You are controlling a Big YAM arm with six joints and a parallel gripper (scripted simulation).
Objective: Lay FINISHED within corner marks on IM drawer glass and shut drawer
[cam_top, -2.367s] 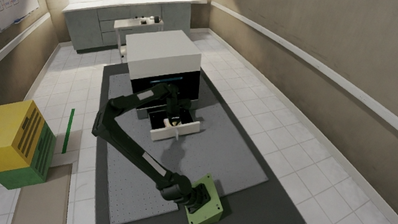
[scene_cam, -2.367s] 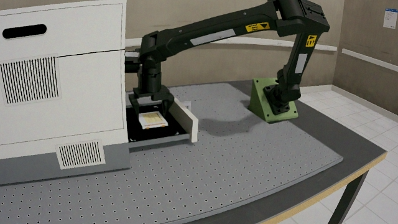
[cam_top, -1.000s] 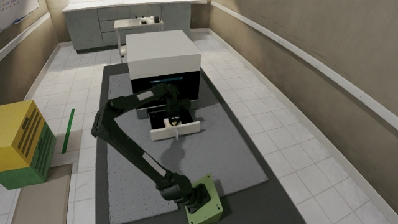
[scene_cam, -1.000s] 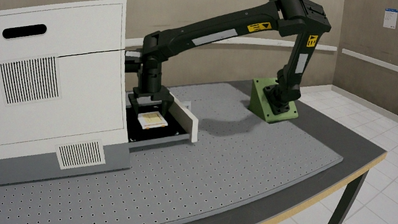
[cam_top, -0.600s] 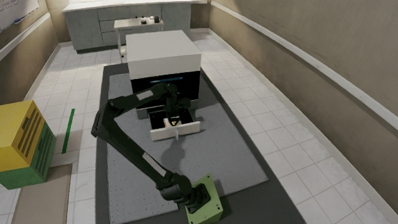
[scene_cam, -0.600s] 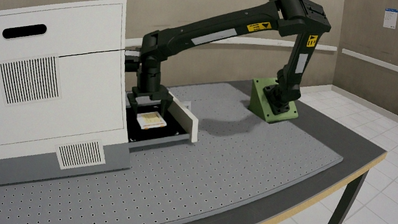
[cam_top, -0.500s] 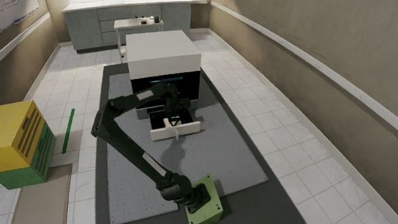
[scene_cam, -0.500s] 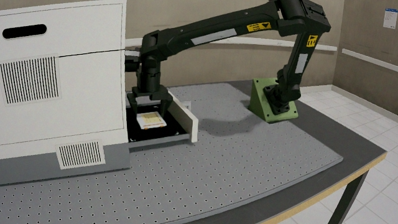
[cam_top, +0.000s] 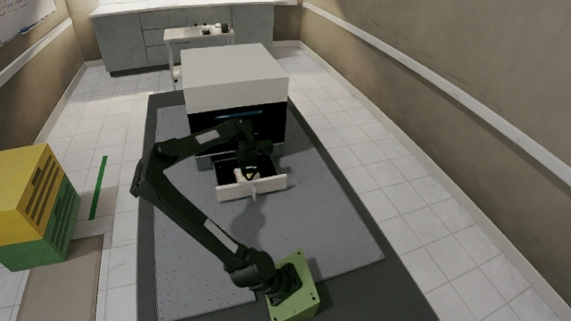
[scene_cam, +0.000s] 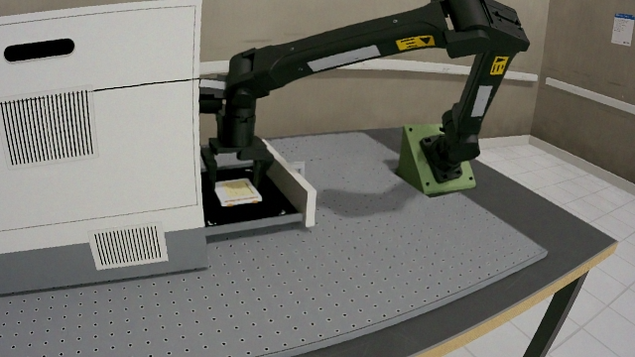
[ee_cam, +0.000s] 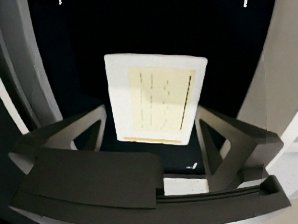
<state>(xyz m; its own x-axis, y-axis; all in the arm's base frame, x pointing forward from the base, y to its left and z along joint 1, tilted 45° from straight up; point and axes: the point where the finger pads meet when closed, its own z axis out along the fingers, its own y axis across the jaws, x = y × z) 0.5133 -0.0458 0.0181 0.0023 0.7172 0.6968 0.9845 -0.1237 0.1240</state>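
Now: hand 1 cm short of the imager drawer. Also, from my hand: cassette (1 cm to the left, 1 cm below).
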